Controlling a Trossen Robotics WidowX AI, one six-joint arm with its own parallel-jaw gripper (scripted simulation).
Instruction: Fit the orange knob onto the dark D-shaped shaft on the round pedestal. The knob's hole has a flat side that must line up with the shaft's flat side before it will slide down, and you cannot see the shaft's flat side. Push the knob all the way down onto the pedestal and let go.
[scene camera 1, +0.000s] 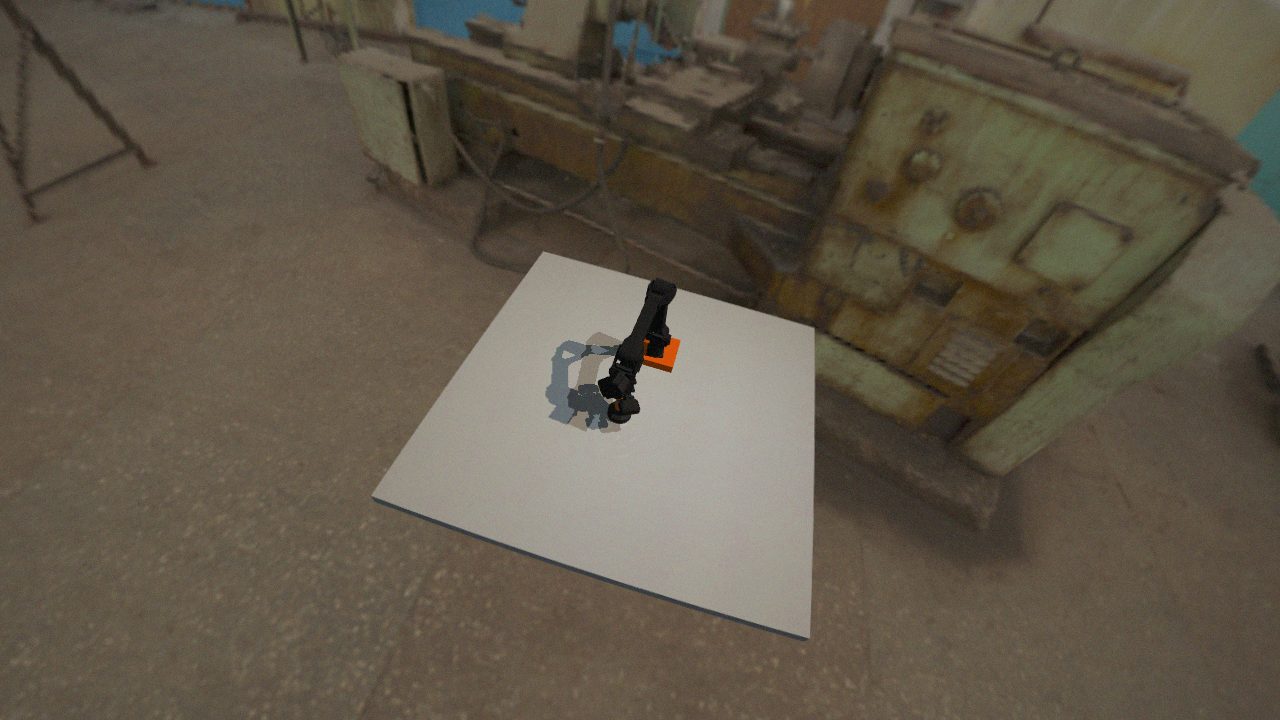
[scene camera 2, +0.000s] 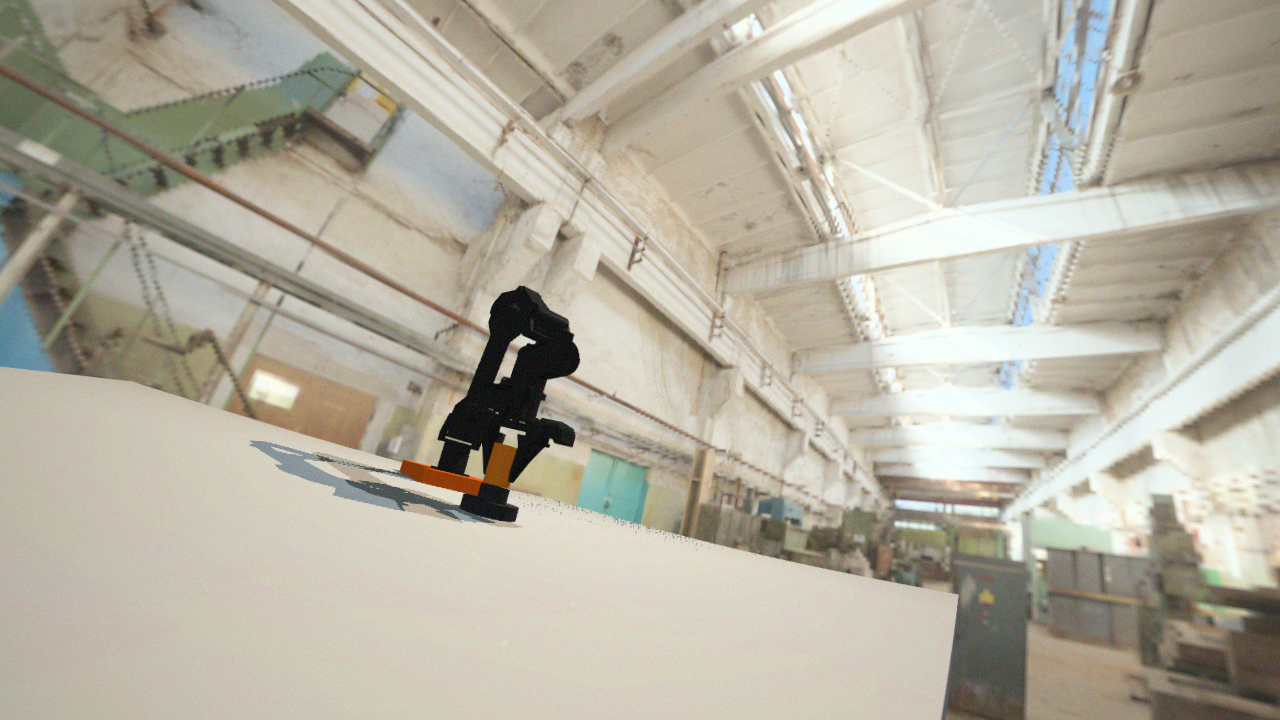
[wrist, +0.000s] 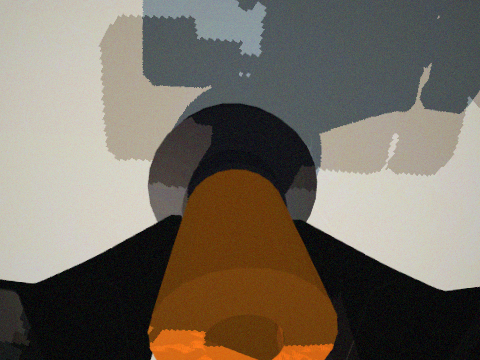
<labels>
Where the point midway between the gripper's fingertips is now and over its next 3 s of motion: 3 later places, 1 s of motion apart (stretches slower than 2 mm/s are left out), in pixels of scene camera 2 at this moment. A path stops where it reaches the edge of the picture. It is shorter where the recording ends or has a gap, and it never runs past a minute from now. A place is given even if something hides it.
The gripper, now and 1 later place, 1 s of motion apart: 498, 478; 511, 435
</labels>
